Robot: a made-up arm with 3 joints. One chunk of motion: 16 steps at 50 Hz.
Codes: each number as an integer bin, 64 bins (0 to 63) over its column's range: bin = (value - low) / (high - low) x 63, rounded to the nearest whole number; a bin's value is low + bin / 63 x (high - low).
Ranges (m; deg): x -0.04..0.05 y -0.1..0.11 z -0.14..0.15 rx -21..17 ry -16..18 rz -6..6
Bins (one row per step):
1: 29 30 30 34 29 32
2: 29 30 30 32 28 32
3: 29 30 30 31 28 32
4: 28 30 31 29 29 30
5: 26 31 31 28 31 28
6: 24 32 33 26 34 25
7: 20 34 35 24 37 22
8: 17 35 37 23 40 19
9: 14 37 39 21 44 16
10: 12 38 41 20 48 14
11: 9 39 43 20 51 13
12: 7 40 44 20 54 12
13: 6 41 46 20 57 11
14: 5 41 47 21 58 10
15: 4 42 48 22 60 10
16: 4 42 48 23 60 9
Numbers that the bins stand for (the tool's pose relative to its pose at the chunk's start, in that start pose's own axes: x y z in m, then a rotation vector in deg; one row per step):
1: 0.0014 0.0000 -0.0019 -0.49 -0.35 0.10
2: 0.0014 0.0000 -0.0019 -1.70 -0.89 0.10
3: 0.0014 0.0000 -0.0019 -2.30 -0.89 0.10
4: 0.0000 0.0000 0.0027 -3.51 -0.35 -0.29
5: -0.0029 0.0033 0.0027 -4.11 0.73 -0.67
6: -0.0057 0.0067 0.0119 -5.32 2.35 -1.24
7: -0.0114 0.0133 0.0211 -6.52 3.97 -1.81
8: -0.0157 0.0167 0.0303 -7.13 5.59 -2.38
9: -0.0200 0.0233 0.0395 -8.33 7.75 -2.95
10: -0.0229 0.0267 0.0487 -8.94 9.90 -3.33
11: -0.0271 0.0300 0.0579 -8.94 11.52 -3.52
12: -0.0300 0.0333 0.0625 -8.94 13.14 -3.71
13: -0.0314 0.0367 0.0717 -8.94 14.76 -3.90
14: -0.0329 0.0367 0.0763 -8.33 15.30 -4.10
15: -0.0343 0.0400 0.0810 -7.73 16.38 -4.10
16: -0.0343 0.0400 0.0810 -7.13 16.38 -4.29

